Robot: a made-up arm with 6 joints.
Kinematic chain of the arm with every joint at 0, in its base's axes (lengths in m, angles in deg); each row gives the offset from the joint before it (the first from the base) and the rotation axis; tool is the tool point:
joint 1: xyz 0 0 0.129 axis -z
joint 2: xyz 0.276 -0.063 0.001 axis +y
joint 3: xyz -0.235 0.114 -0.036 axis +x
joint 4: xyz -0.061 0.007 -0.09 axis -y
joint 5: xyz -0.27 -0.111 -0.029 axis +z
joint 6: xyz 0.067 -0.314 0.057 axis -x
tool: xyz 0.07 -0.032 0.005
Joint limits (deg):
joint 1: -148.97..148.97
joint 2: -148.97..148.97
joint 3: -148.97..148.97
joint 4: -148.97..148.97
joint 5: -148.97..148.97
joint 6: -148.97..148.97
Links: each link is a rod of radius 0.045 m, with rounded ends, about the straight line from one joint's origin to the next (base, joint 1, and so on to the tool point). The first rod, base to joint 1, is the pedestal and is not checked.
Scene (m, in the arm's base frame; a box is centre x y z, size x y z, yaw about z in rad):
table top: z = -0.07
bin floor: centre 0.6 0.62 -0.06 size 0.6 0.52 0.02 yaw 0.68
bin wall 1: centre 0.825 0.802 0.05 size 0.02 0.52 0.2 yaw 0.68
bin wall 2: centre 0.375 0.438 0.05 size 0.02 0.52 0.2 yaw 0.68
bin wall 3: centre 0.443 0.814 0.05 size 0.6 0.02 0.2 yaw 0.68
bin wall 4: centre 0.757 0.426 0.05 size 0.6 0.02 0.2 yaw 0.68
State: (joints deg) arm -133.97 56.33 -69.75 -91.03 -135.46 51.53
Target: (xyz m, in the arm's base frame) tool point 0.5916 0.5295 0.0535
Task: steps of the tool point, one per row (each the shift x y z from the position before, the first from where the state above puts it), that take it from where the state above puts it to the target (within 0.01 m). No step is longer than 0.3 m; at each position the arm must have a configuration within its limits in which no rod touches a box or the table.
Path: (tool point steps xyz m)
1: -0.0640 0.2403 0.0466
2: 0.0378 0.2602 0.0261
3: 0.1424 0.2336 0.0050
4: 0.2293 0.1629 -0.0147
5: 0.2800 0.0596 -0.0309
6: 0.2829 -0.0575 -0.0421
7: 0.2369 -0.1661 -0.0472
8: 0.0124 0.0119 -0.1360
9: -0.0124 -0.0119 -0.1332

